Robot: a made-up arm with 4 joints.
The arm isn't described. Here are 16 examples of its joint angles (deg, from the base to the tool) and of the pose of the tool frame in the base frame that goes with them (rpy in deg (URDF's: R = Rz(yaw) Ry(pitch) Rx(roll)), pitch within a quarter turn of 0, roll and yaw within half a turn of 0; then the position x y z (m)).
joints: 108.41 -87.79 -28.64 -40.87
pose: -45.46 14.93 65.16 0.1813 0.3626 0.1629
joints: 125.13 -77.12 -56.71 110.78
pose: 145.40 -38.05 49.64 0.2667 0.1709 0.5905
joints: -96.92 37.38 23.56 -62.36
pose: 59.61 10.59 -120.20 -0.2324 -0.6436 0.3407
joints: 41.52 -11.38 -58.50 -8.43
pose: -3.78 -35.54 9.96 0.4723 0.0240 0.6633
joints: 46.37 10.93 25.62 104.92
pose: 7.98 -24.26 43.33 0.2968 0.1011 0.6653
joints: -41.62 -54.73 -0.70 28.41
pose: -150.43 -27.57 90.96 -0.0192 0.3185 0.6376
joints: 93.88 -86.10 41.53 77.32
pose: -6.76 32.83 120.40 -0.1561 0.2542 0.2105
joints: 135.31 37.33 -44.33 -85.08
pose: -130.92 8.90 -90.70 -0.0456 -0.6174 0.1521
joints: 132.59 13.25 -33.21 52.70
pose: 41.81 37.27 13.31 0.3925 -0.0495 0.0547
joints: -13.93 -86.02 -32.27 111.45
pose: -14.50 30.66 128.27 -0.2485 0.2107 0.2254
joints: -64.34 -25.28 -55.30 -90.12
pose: 91.08 -29.07 -151.48 -0.3582 -0.2489 0.7671
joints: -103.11 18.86 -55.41 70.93
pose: -112.23 38.79 -175.62 -0.3955 -0.1639 0.1097
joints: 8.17 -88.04 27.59 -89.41
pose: 110.20 -15.94 121.77 -0.2107 0.3319 0.6539
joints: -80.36 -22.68 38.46 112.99
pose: -136.31 -17.06 102.12 -0.1789 0.2866 0.4202
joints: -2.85 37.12 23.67 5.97
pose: -1.84 -42.95 -52.29 0.2379 -0.4513 0.7302
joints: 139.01 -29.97 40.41 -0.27
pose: -58.17 63.75 42.25 0.2195 -0.0003 -0.0998
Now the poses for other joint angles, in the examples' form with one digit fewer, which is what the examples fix.
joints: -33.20 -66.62 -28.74 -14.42
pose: -158.4 -34.3 98.4 0.002 0.327 0.700
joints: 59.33 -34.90 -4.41 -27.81
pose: -78.9 -19.7 17.1 0.535 0.021 0.516
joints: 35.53 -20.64 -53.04 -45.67
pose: -32.6 -37.3 -6.3 0.502 -0.077 0.661
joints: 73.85 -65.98 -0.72 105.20
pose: 27.6 -6.7 113.9 -0.107 0.299 0.505
